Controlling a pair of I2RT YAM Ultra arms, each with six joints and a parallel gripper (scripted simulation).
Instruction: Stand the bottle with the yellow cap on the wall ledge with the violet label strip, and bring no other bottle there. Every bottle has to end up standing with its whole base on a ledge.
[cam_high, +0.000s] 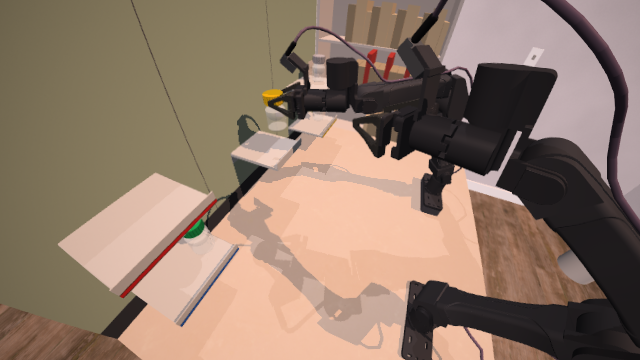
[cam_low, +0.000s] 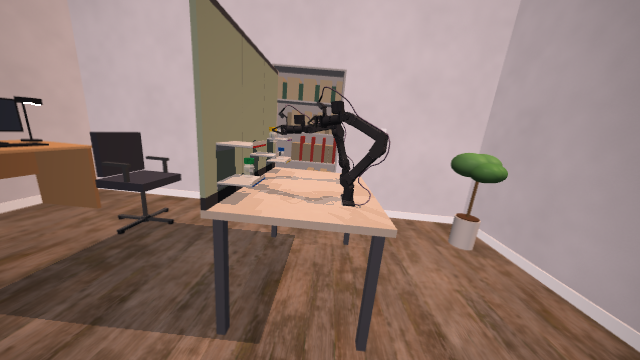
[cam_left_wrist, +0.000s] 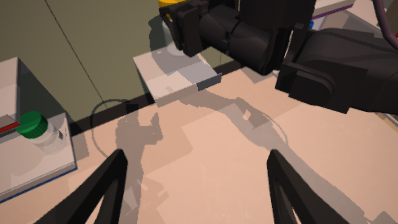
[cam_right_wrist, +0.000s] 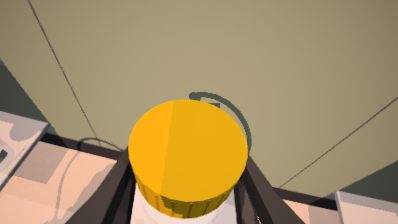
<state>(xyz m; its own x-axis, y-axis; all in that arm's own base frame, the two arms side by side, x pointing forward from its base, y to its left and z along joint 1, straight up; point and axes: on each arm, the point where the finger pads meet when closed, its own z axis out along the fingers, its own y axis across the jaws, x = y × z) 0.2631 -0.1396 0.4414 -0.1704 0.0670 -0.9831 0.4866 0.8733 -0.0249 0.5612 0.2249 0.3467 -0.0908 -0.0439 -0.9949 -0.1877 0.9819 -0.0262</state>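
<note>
Right now the grey-capped bottle is 440 mm to the right of my right hand, 60 mm ahead of it and 30 mm below it. Also, from my right hand: olive wall (150 mm ahead, 70 mm above); blue-capped bottle (440 mm to the right, 220 mm below, 50 mm ahead); green-capped bottle (340 mm to the left, 220 mm below, 30 mm ahead).
</note>
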